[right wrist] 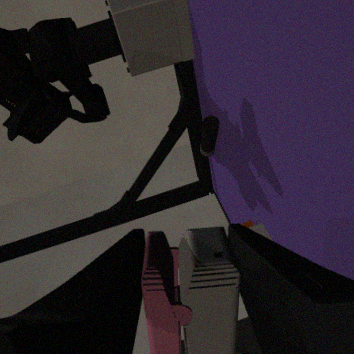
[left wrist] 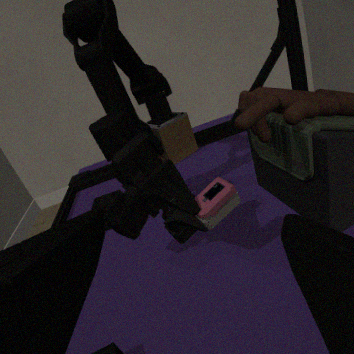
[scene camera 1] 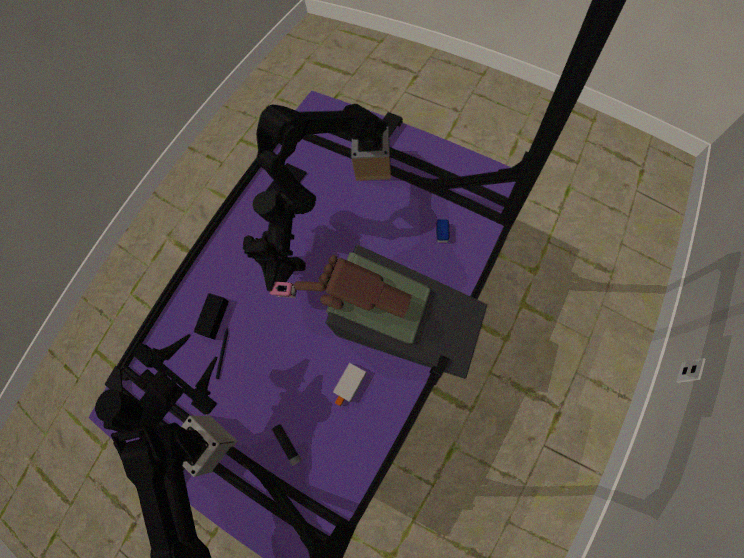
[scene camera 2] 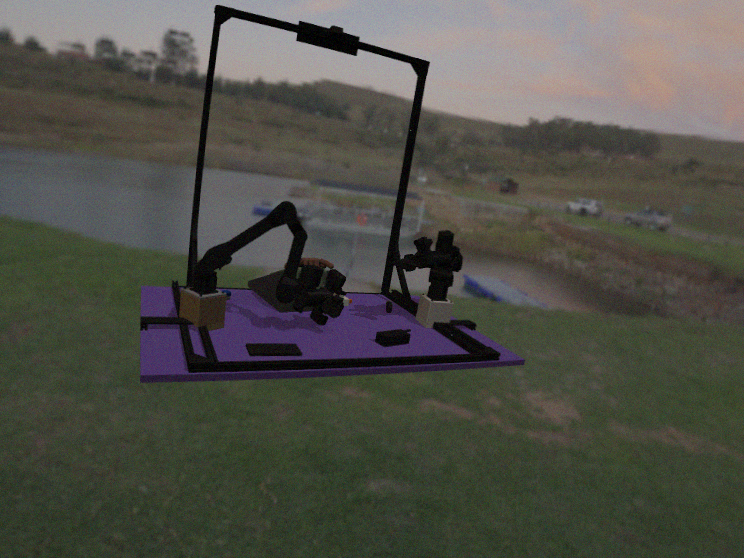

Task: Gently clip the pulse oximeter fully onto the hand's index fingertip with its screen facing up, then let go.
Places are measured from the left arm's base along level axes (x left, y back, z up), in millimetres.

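Pixels of known places: left gripper, fingertip midpoint: [left wrist: 194, 223] [scene camera 1: 203, 345] [scene camera 2: 396, 262]; right gripper, fingertip midpoint: [right wrist: 186, 236] [left wrist: 202, 220] [scene camera 1: 273, 292] [scene camera 2: 343, 297]; left arm's base, link origin: [right wrist: 117, 35] [scene camera 1: 191, 446] [scene camera 2: 436, 298]; right arm's base, link origin: [left wrist: 161, 118] [scene camera 1: 370, 141] [scene camera 2: 203, 290].
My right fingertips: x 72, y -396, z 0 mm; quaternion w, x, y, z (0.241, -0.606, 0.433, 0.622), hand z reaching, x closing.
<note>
For each thing: its top centre in the pictures, then the offset to it from my right fingertips. "spot": a spot on its surface instead.
- pink-and-grey pulse oximeter, top centre: [right wrist: 130, 321] [left wrist: 209, 186] [scene camera 1: 280, 286] dx -18, dy -19, dz +32 mm
- green pad, surface spot: [scene camera 1: 417, 327] spot: dx -319, dy -128, dz -6 mm
- dark grey block, surface spot: [scene camera 1: 462, 327] spot: dx -400, dy -200, dz -62 mm
- blue box, top centre: [scene camera 1: 443, 228] dx -220, dy -395, dz -73 mm
- white box, top centre: [scene camera 1: 347, 385] dx -259, dy +68, dz -77 mm
- dark cylinder, top centre: [right wrist: 200, 139] [scene camera 1: 284, 445] dx -226, dy +270, dz -78 mm
- black box, top centre: [scene camera 1: 208, 314] [scene camera 2: 393, 332] dx +140, dy +148, dz -70 mm
- thin black rod, top centre: [scene camera 1: 221, 352] dx +56, dy +201, dz -96 mm
The pink-and-grey pulse oximeter [scene camera 1: 281, 288] [left wrist: 218, 197] [right wrist: 211, 295] has its dark screen facing up. My right gripper [scene camera 1: 273, 285] [left wrist: 202, 220] [right wrist: 186, 236] is shut on it, one finger on the pink upper shell and one on the grey lower shell. The brown hand [scene camera 1: 355, 283] [scene camera 2: 316, 262] [left wrist: 310, 102] lies on a green pad, its index finger [scene camera 1: 309, 286] [left wrist: 257, 114] extended. In scene camera 1 the fingertip lines up with the oximeter's grey end; in the left wrist view they show apart, the oximeter lower. My left gripper [scene camera 1: 202, 348] is open and empty, away from the hand.
The green pad [scene camera 1: 417, 327] sits on a dark grey block [scene camera 1: 462, 327]. A blue box [scene camera 1: 442, 230], a white box [scene camera 1: 349, 382] with an orange end, a dark cylinder [scene camera 1: 284, 443], a black box [scene camera 1: 210, 315] and a thin black rod [scene camera 1: 222, 353] lie on the purple table.
</note>
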